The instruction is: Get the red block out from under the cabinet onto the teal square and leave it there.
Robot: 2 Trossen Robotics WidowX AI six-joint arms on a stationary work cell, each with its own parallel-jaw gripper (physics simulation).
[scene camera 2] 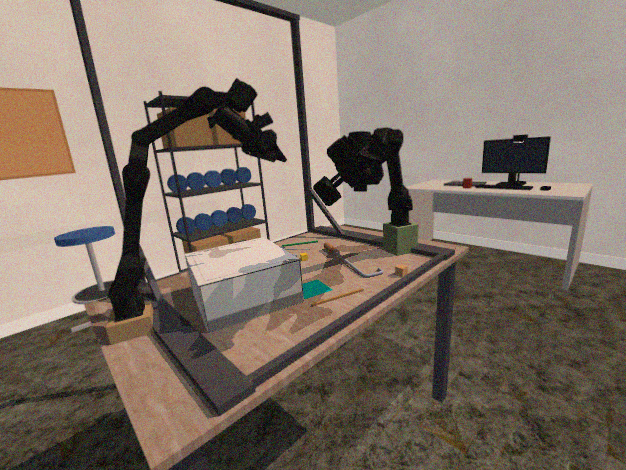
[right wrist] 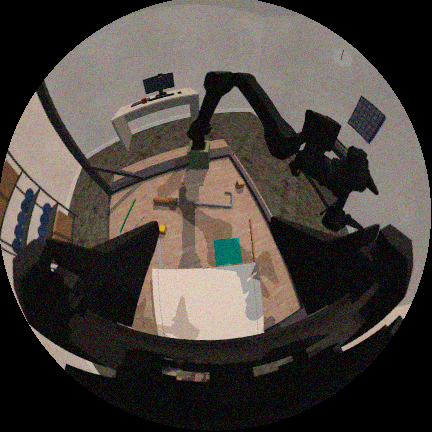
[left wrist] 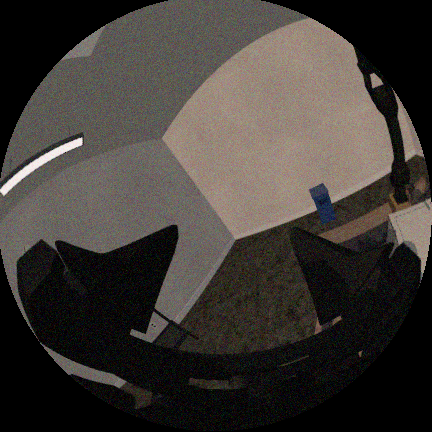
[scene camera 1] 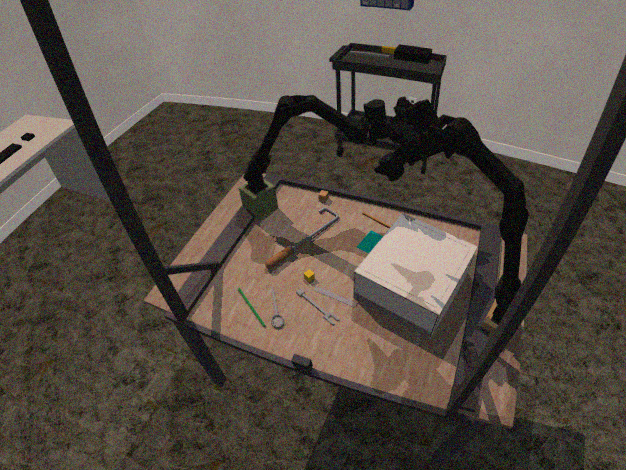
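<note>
The red block does not show in any view; the space under the cabinet is hidden. The white box-shaped cabinet stands on the table, and a corner of it shows at the right edge of the left wrist view. The teal square lies flat beside the cabinet, with no block on its visible part. My right gripper is open and empty, high above the cabinet and table. My left gripper is open and empty, raised high and turned toward the walls and floor, away from the cabinet.
A hook-ended tool with an orange handle, a yellow cube, an orange cube, a green stick and wrenches lie on the table. A thin orange stick lies near the teal square.
</note>
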